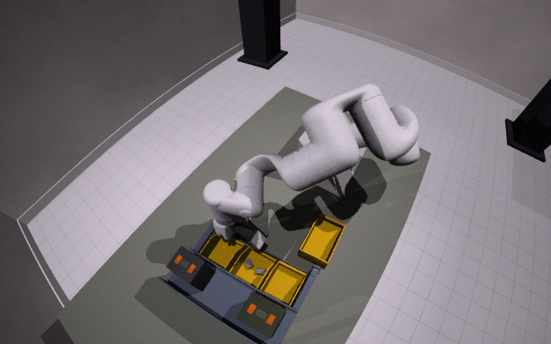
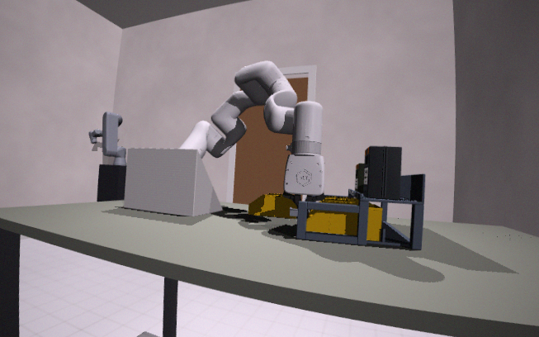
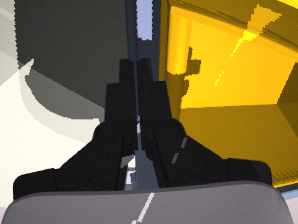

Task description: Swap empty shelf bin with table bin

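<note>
Right now the shelf's front bar is 10 mm behind my hand, 110 mm to the left of it and 40 mm below it. Also, from my hand: black box 190 mm ahead, 120 mm above.
</note>
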